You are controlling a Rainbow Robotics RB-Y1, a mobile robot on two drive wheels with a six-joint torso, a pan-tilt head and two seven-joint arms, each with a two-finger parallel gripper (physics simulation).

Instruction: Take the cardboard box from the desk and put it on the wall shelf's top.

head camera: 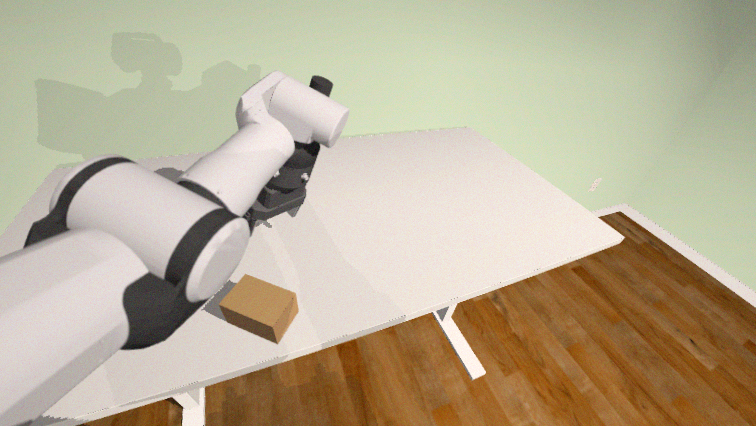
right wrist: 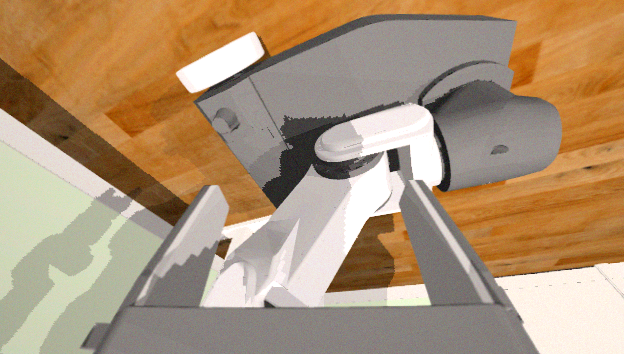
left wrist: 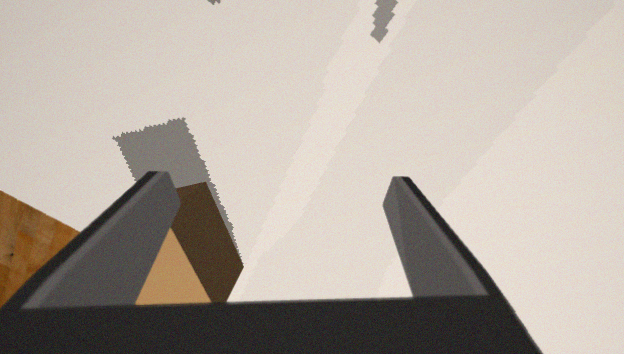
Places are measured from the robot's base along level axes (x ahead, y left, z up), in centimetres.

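Pixels of known places: left gripper, fingertip midpoint: (head camera: 270, 223) (left wrist: 285, 189); right gripper, fingertip midpoint: (right wrist: 312, 194).
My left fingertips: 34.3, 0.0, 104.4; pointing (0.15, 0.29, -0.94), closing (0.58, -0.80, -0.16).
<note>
Behind a point stands the place of what it marks, as x, y, z.
The brown cardboard box (head camera: 259, 301) @(18.6, 2.9, 101.0) (left wrist: 172, 282) @(19.6, 1.8, 100.9) lies on the white desk (head camera: 449, 211) @(39.9, -47.3, 95.1) (left wrist: 500, 75) @(47.3, -7.7, 95.1), near its front edge. My left gripper (head camera: 272, 218) @(34.3, 0.0, 104.4) (left wrist: 285, 189) @(34.3, 0.0, 104.4) is open and empty, pointing down above the desk, farther back than the box in the head view. In the left wrist view the box shows low at the left, partly behind the left-hand finger and the gripper body. My right gripper (right wrist: 312, 194) @(-23.3, -21.5, 53.0) is open and empty, away from the box. The wall shelf does not show in these views.
A pale green wall (head camera: 476, 68) @(96.5, -85.3, 120.0) (right wrist: 30, 200) @(93.3, -16.7, 20.9) stands behind the desk. Wooden floor (head camera: 529, 338) @(29.2, -120.5, 0.1) (right wrist: 75, 65) @(48.1, -42.1, 0.1) and a white desk leg (head camera: 460, 343) show in front. The robot's grey base (right wrist: 320, 90) @(-20.3, -14.8, 16.9) and white torso (right wrist: 320, 205) @(-17.6, -5.2, 39.9) show beyond the right fingers.
</note>
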